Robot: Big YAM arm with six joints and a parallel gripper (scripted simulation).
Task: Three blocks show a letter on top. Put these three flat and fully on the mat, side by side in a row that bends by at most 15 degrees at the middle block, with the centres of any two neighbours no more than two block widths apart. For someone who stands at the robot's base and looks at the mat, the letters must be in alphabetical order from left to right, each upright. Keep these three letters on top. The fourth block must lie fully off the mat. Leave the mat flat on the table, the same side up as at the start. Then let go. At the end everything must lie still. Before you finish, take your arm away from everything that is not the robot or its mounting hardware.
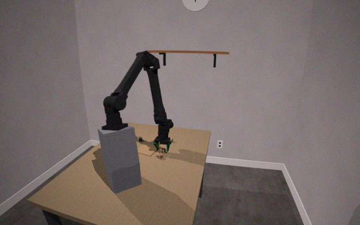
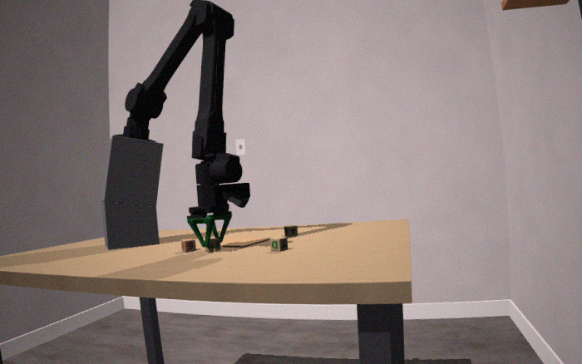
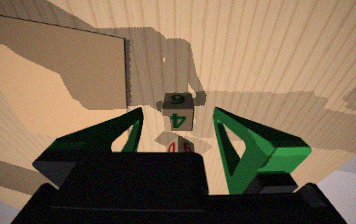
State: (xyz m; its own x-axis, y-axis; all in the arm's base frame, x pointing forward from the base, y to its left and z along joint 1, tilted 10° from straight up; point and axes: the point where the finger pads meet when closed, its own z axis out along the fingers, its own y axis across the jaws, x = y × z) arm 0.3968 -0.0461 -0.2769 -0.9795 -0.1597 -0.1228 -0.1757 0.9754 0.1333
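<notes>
The dark block lies 9 cm ahead of my hand, 26 cm to the left of it and 1 cm below it. The rest, counted from my hand: pale mat 1 cm behind, 13 cm to the left, 2 cm below; then green-lettered block 18 cm ahead, 2 cm to the left, 1 cm below.
</notes>
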